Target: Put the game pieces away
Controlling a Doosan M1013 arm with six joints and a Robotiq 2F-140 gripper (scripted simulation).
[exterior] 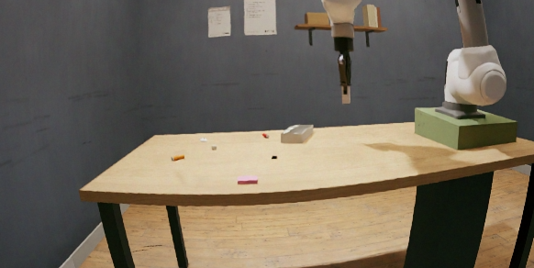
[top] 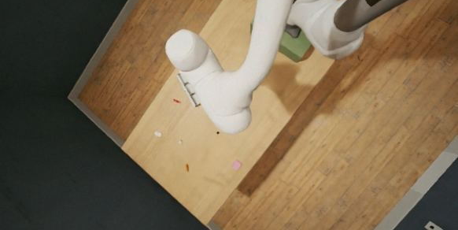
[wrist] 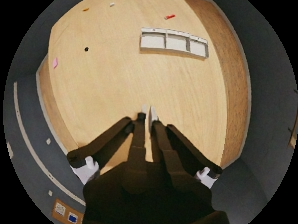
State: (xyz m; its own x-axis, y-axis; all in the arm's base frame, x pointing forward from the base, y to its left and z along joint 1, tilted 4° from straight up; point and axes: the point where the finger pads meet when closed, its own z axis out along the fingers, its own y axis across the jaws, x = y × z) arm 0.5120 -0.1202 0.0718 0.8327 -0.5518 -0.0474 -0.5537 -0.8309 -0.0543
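My gripper is now 18 cm to the left of the grey bin, 17 cm above it and 16 cm short of it. The rest, counted from my hand: red piece (29 cm ahead, 21 cm to the right, 18 cm below); white cube (50 cm ahead, 18 cm below, 3 cm to the right); black piece (30 cm ahead, 18 cm below, 15 cm to the left).
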